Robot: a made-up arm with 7 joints. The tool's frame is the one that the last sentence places.
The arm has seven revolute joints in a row. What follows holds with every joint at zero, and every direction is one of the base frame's. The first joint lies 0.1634 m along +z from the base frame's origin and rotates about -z. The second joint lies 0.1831 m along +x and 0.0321 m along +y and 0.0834 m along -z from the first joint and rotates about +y. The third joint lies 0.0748 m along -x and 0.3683 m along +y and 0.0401 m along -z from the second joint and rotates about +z. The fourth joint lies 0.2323 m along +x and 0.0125 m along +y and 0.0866 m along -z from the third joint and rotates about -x. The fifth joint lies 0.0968 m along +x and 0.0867 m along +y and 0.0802 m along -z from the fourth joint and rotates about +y. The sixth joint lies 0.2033 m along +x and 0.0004 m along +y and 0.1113 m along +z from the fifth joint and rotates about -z. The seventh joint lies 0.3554 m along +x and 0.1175 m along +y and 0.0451 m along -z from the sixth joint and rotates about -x. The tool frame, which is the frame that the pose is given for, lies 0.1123 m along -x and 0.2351 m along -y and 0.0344 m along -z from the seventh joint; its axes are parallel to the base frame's.
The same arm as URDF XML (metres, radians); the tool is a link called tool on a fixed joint. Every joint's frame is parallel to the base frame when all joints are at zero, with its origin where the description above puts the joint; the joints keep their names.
<robot name="arm">
<joint name="tool_fixed" type="fixed"><parent link="link7"/><child link="tool"/><origin xyz="-0.1123 -0.2351 -0.0344" rpy="0 0 0"/></joint>
<joint name="joint 7" type="continuous"><parent link="link6"/><child link="link7"/><origin xyz="0.3554 0.1175 -0.0451" rpy="0 0 0"/><axis xyz="-1 0 0"/></joint>
<joint name="joint 6" type="continuous"><parent link="link5"/><child link="link6"/><origin xyz="0.2033 0.0004 0.1113" rpy="0 0 0"/><axis xyz="0 0 -1"/></joint>
<joint name="joint 5" type="continuous"><parent link="link4"/><child link="link5"/><origin xyz="0.0968 0.0867 -0.0802" rpy="0 0 0"/><axis xyz="0 1 0"/></joint>
<joint name="joint 4" type="continuous"><parent link="link3"/><child link="link4"/><origin xyz="0.2323 0.0125 -0.0866" rpy="0 0 0"/><axis xyz="-1 0 0"/></joint>
<joint name="joint 3" type="continuous"><parent link="link2"/><child link="link3"/><origin xyz="-0.0748 0.3683 -0.0401" rpy="0 0 0"/><axis xyz="0 0 1"/></joint>
<joint name="joint 2" type="continuous"><parent link="link1"/><child link="link2"/><origin xyz="0.1831 0.0321 -0.0834" rpy="0 0 0"/><axis xyz="0 1 0"/></joint>
<joint name="joint 1" type="continuous"><parent link="base"/><child link="link1"/><origin xyz="0 0 0.1634" rpy="0 0 0"/><axis xyz="0 0 -1"/></joint>
<link name="base"/>
<link name="link1"/>
<link name="link2"/>
<link name="link3"/>
<link name="link4"/>
<link name="link5"/>
<link name="link6"/>
<link name="link7"/>
<link name="tool"/>
</robot>

